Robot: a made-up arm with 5 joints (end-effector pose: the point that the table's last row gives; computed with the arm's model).
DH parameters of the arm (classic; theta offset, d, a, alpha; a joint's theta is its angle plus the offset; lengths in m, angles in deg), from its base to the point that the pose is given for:
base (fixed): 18.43 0 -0.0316 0
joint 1: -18.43 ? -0.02 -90
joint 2: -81.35 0 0.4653 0
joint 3: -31.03 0 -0.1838 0
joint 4: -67.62 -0.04 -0.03 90
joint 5: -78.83 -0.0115 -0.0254 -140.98
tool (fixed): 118.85 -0.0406 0 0
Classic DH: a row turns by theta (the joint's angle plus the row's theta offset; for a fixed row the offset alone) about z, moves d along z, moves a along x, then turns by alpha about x.
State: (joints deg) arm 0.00 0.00 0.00 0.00 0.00
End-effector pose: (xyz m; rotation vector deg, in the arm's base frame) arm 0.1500 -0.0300 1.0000 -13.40 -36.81 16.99
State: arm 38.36 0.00 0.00 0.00 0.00
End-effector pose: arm 0.1236 0.0860 1.0000 -0.59 -40.56 53.79
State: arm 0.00 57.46 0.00 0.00 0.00
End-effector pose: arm 0.2852 -0.0300 0.7067 -3.54 19.99 21.08
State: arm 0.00 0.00 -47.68 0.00 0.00
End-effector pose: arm 0.2480 -0.0300 1.1582 -20.61 -83.87 10.91
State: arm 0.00 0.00 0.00 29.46 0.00
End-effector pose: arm 0.1324 -0.0300 0.9731 -8.50 -7.69 19.51
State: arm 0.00 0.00 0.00 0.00 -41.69
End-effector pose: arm 0.1291 -0.0151 1.0000 0.59 -40.76 56.97
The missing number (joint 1, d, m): 0.73
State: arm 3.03 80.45 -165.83 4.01 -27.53
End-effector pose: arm 0.6168 0.0158 0.8372 -34.49 -117.68 37.44
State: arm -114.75 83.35 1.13 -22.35 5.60
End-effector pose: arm -0.1739 -0.2671 0.5638 19.95 22.02 -94.92
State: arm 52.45 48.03 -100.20 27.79 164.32
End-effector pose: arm 0.3648 0.3931 0.9211 -15.54 -5.97 -94.25
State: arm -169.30 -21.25 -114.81 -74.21 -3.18
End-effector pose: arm 0.0795 0.0294 1.3427 131.77 -9.76 -85.33
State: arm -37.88 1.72 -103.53 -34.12 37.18
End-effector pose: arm 0.0880 -0.1553 1.3513 -43.63 -165.40 -48.73
